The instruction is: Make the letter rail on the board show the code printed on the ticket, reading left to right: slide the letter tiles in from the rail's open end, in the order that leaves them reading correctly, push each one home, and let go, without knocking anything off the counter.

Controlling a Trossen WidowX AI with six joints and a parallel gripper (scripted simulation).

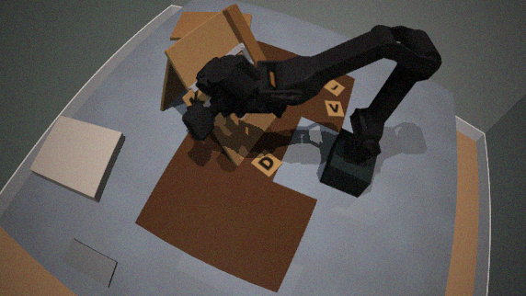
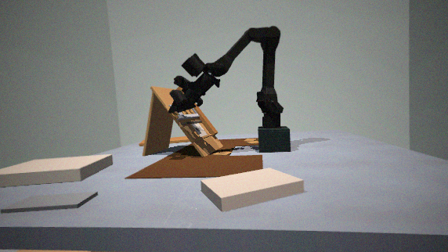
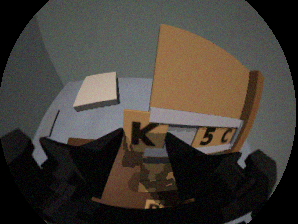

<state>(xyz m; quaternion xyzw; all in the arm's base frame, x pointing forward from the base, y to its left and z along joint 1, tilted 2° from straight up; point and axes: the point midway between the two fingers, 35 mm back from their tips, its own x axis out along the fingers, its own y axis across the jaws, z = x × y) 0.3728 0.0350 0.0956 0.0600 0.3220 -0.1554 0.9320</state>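
Right now the white ticket is 100 mm to the right of my gripper tip, 90 mm behind it and 80 mm below it. The rest, counted from my gripper tip: thin grey plate (420 mm to the left, 190 mm ahead, 180 mm below); brown mat (200 mm behind, 180 mm below, 70 mm to the right); beige block (360 mm ahead, 160 mm to the left, 160 mm below).
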